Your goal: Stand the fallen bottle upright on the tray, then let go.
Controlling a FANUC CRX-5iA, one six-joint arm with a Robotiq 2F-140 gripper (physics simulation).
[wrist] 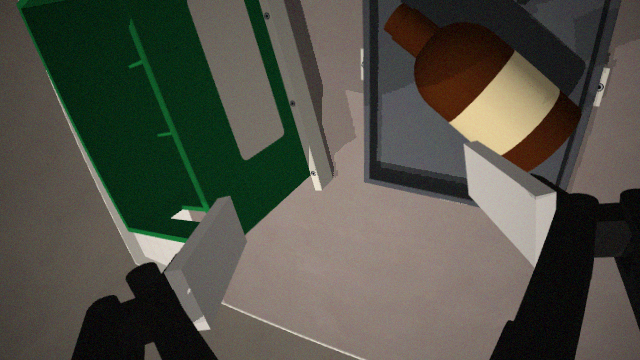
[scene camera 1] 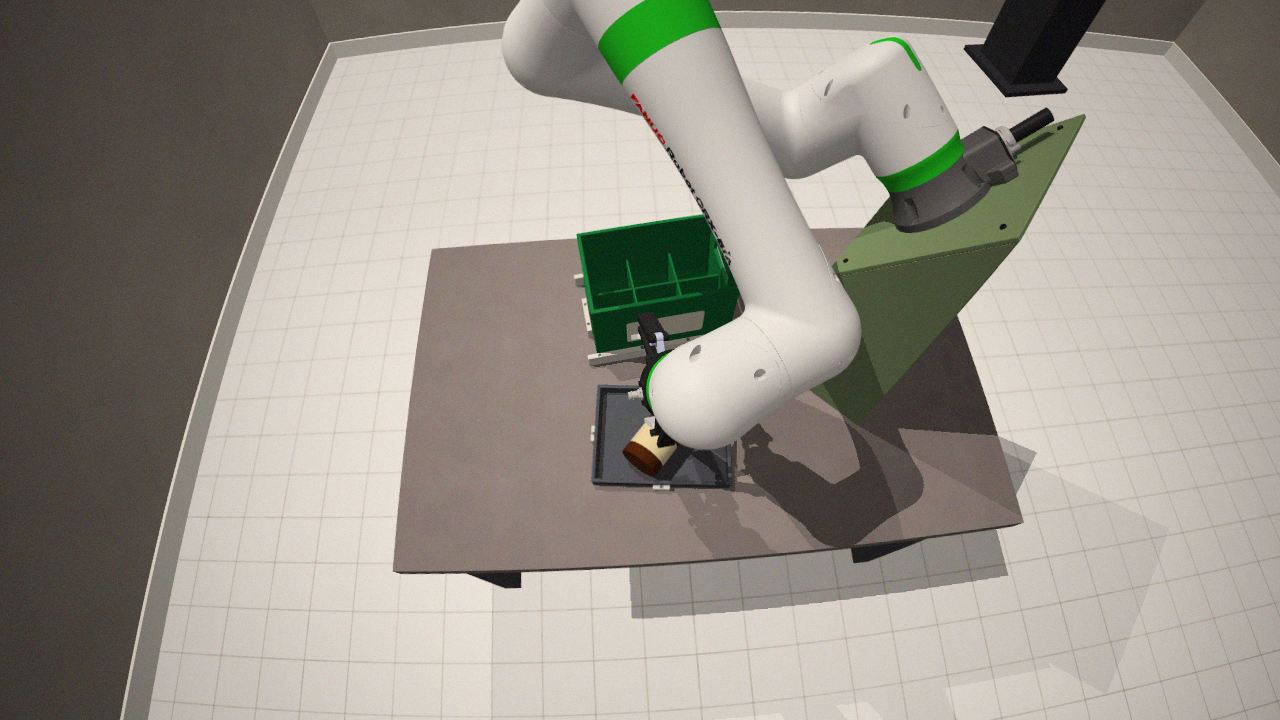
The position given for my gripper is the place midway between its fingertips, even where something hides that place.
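Observation:
I can see my gripper [scene camera 1: 646,377], and it appears in the wrist view too [wrist: 349,195]. There is also a brown bottle [scene camera 1: 642,451]; the wrist view gives me another look at the bottle [wrist: 485,89].

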